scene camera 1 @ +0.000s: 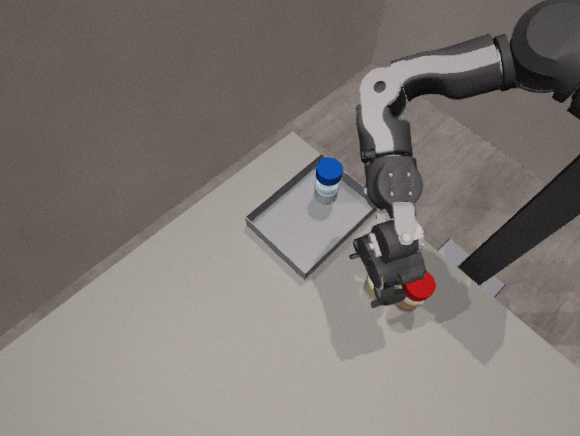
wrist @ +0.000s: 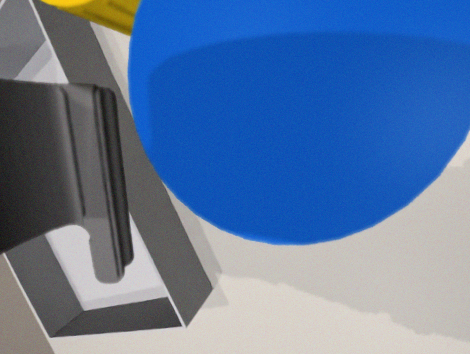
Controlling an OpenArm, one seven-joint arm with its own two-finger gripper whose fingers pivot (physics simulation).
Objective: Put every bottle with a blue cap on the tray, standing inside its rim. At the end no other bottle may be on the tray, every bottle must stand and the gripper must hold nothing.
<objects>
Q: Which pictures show the red-capped bottle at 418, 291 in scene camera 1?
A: Scene camera 1 only.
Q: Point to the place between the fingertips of the gripper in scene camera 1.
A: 373, 277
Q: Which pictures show the blue-capped bottle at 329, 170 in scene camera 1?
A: Scene camera 1 only.
</objects>
